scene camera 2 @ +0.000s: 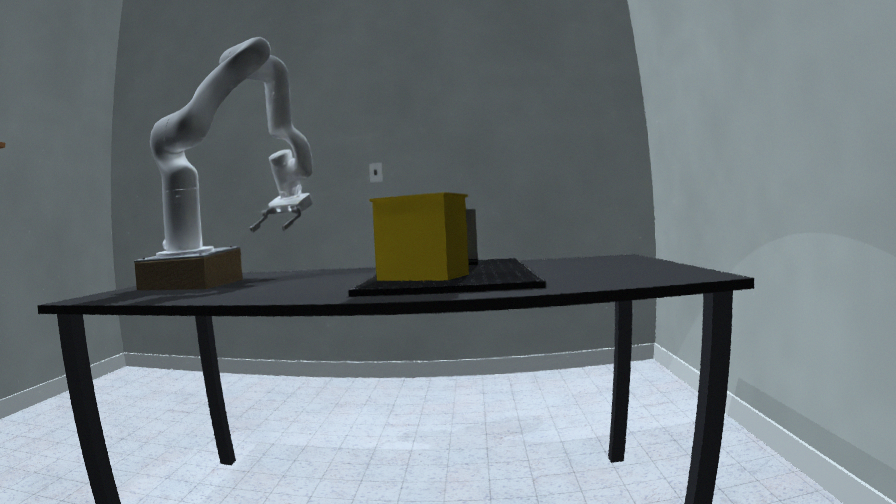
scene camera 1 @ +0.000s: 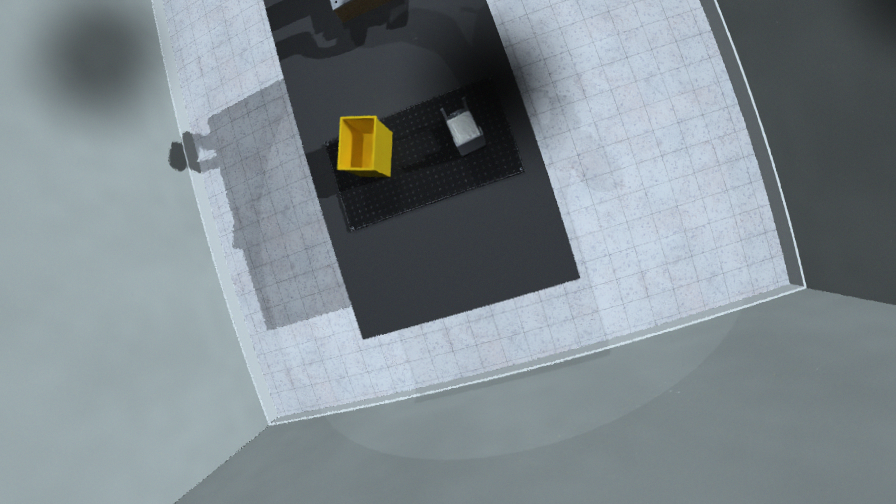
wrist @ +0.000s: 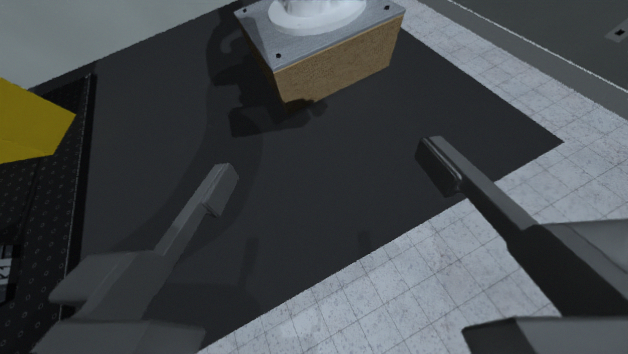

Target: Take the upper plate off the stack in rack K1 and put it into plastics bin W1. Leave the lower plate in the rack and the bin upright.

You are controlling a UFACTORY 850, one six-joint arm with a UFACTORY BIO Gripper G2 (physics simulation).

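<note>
The yellow bin W1 (scene camera 1: pixel 383 149) (scene camera 2: pixel 410 238) (wrist: pixel 25 125) stands upright on the black perforated board; the inside seen from above shows no plate. Rack K1 (scene camera 1: pixel 472 147) (scene camera 2: pixel 472 236) stands on the same board, partly hidden behind the bin in scene camera 2. A pale, clear plate (scene camera 1: pixel 463 126) lies on top in the rack; the lower plate cannot be told apart. My gripper (scene camera 2: pixel 270 227) (wrist: pixel 327 165) is open and empty, tilted in the air between the arm's base and the bin, above bin-base height and away from the rack. It does not show in scene camera 1.
The black board (scene camera 1: pixel 432 188) (scene camera 2: pixel 507 275) (wrist: pixel 52 195) lies on the dark table (scene camera 1: pixel 463 250) (scene camera 2: pixel 639 272) (wrist: pixel 325 220). The arm's wooden base block (scene camera 1: pixel 360 8) (scene camera 2: pixel 170 274) (wrist: pixel 340 67) stands at one end. Part of a label (wrist: pixel 6 270) shows at the wrist view's left edge.
</note>
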